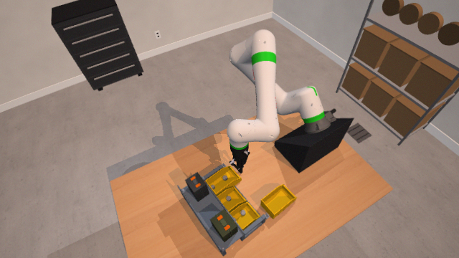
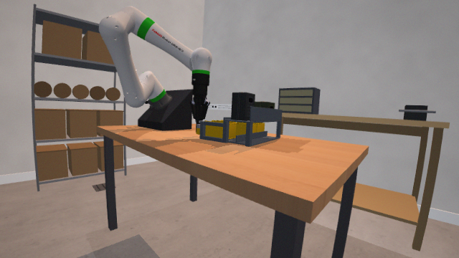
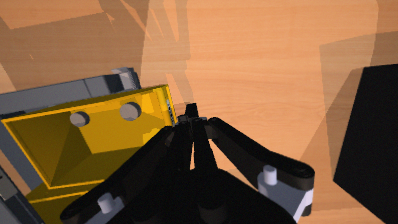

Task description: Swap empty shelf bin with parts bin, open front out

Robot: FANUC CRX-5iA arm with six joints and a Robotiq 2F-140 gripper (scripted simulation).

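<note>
Right now the grey round part is 100 mm ahead of my hand, 30 mm below it and 20 mm to the right of it. From my hand the other things lie so: grey shelf: 200 mm ahead, 120 mm to the left, 20 mm above.
</note>
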